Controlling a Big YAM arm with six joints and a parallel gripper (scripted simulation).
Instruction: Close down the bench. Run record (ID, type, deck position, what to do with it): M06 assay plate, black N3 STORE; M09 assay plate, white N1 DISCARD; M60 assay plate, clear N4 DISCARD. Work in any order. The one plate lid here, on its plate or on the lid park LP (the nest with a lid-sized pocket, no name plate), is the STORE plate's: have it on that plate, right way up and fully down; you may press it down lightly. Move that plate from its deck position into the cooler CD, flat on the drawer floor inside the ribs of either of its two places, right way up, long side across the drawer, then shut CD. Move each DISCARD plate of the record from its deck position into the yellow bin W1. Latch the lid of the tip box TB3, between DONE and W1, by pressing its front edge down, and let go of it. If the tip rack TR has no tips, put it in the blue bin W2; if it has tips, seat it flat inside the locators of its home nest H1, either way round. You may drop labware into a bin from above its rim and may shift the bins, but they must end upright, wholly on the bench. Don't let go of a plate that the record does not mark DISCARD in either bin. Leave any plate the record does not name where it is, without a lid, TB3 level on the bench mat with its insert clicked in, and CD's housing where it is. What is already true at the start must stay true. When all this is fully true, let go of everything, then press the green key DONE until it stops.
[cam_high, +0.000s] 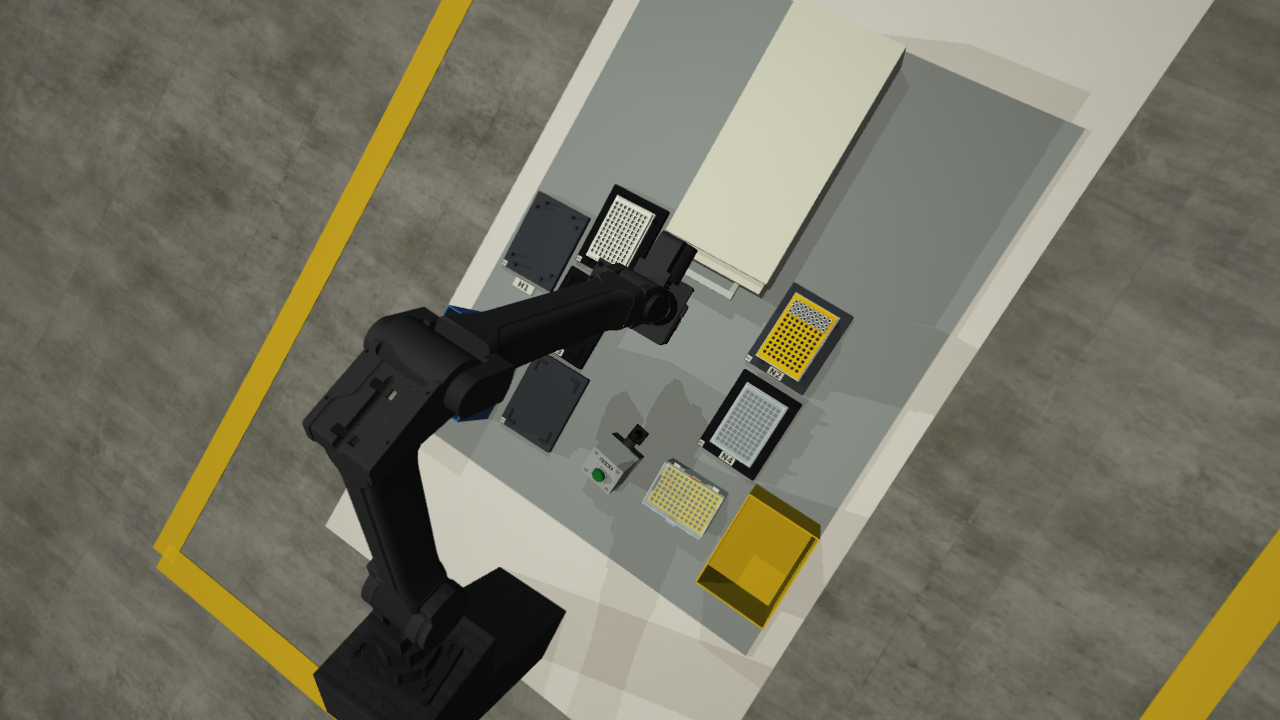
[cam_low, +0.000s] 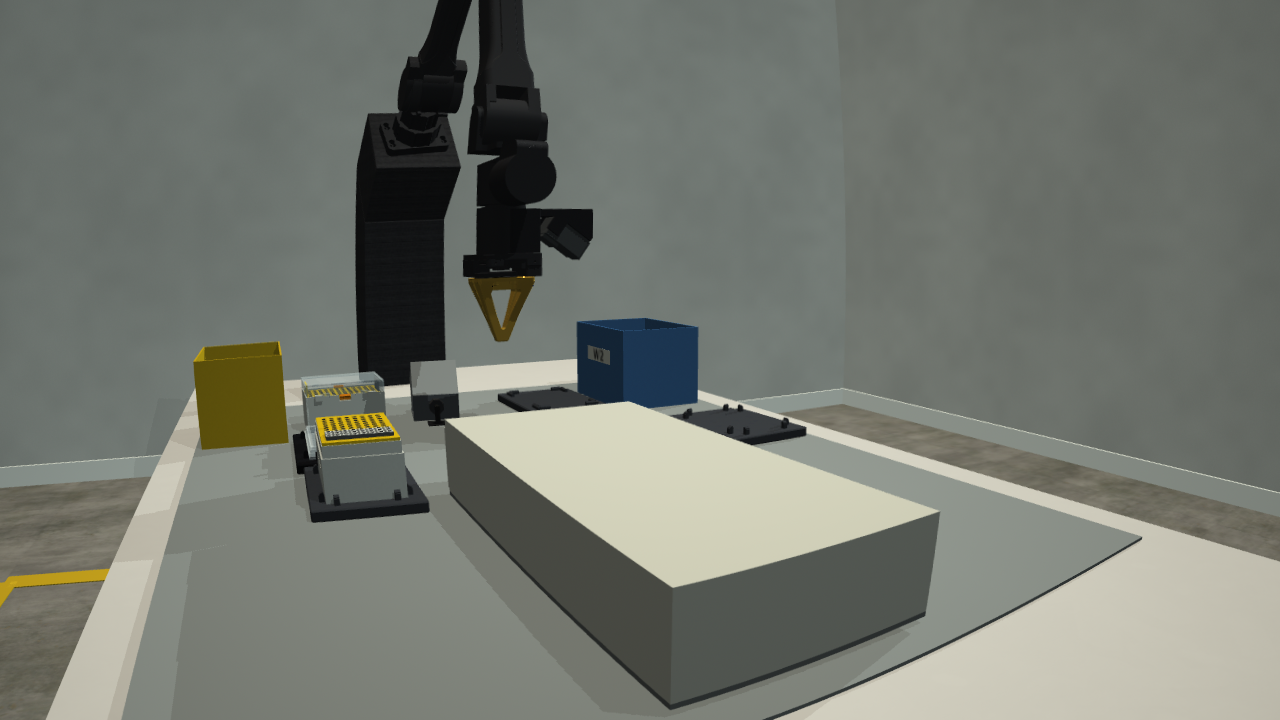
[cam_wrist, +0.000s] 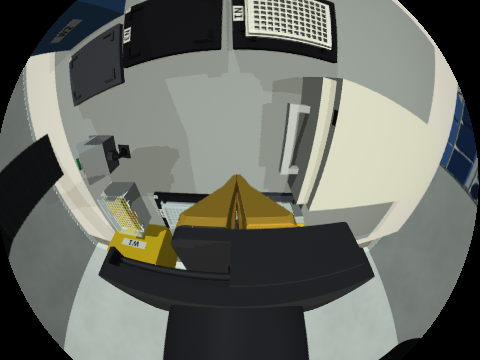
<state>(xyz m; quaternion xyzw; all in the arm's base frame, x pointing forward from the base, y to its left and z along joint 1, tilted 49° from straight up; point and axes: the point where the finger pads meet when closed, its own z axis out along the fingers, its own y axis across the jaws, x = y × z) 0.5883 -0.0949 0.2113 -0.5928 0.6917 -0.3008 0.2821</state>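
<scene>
My hand is 17 cm to the right of the white plate, 13 cm above it and 11 cm short of it. Round my hand: clear plate lid: 19 cm ahead, 12 cm below, 4 cm to the right; then yellow tip rack: 20 cm to the right, 9 cm below, 2 cm ahead; then black plate: 19 cm ahead, 13 cm below, 4 cm to the right.
</scene>
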